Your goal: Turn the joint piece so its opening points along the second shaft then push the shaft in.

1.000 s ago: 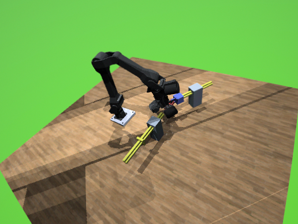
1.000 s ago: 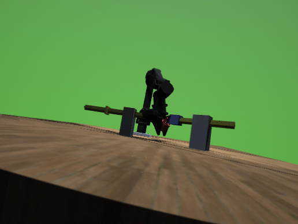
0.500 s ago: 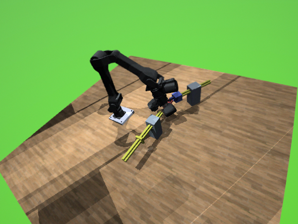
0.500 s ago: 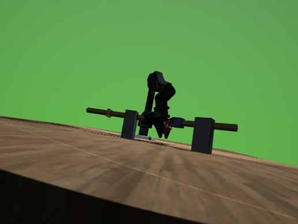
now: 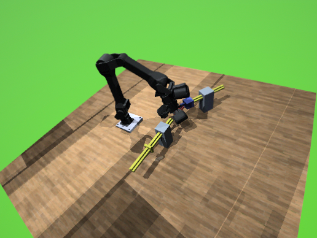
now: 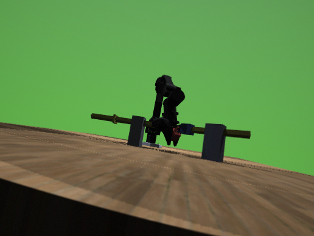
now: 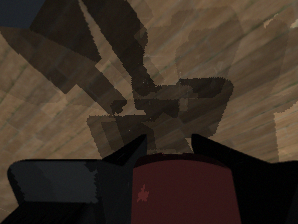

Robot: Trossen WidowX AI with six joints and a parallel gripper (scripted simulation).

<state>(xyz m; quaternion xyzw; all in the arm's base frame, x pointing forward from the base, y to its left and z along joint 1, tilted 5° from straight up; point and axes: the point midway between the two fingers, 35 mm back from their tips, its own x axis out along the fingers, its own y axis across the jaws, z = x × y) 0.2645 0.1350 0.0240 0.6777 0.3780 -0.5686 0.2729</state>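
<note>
The red joint piece is 50 mm above my gripper tip.
</note>
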